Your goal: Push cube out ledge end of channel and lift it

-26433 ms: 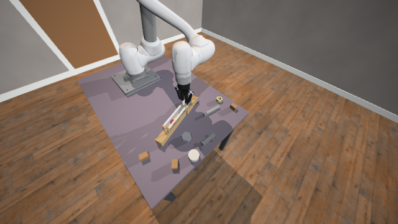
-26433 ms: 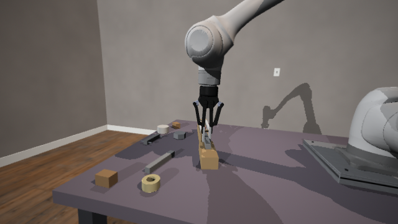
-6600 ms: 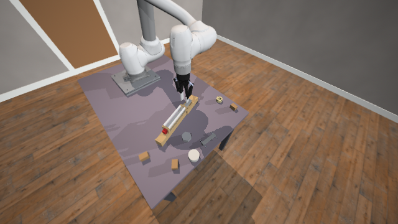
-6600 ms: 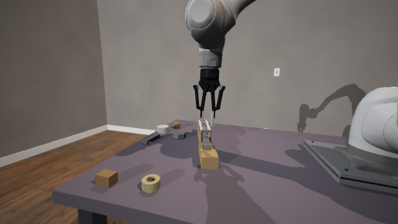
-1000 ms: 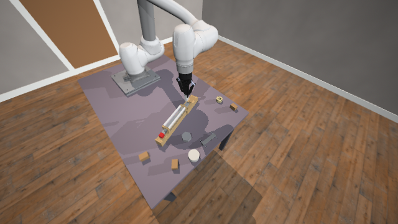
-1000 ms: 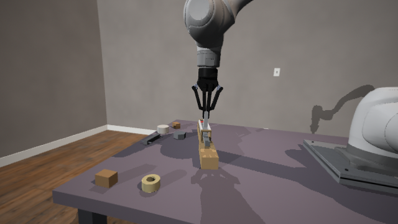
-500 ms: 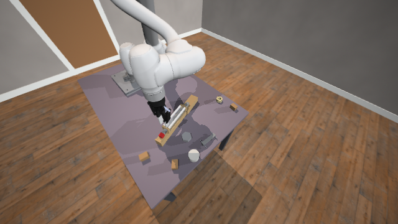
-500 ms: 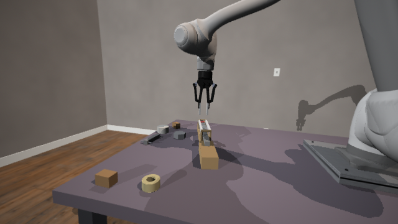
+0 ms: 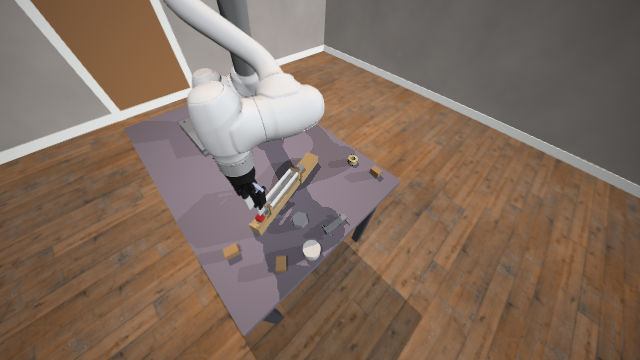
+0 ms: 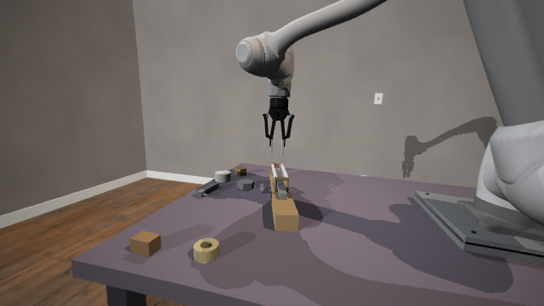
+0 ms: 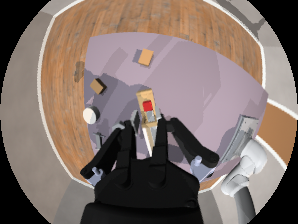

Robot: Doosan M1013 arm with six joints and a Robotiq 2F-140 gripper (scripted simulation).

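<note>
Now: the channel 130 mm to the left of my hand, 100 mm below it and 60 mm behind it. Round my hand: grey hexagonal piece 140 mm below, 130 mm to the left, 80 mm ahead; white disc 200 mm ahead, 130 mm below, 100 mm to the left; grey handle piece 240 mm to the left, 170 mm ahead, 140 mm below.
</note>
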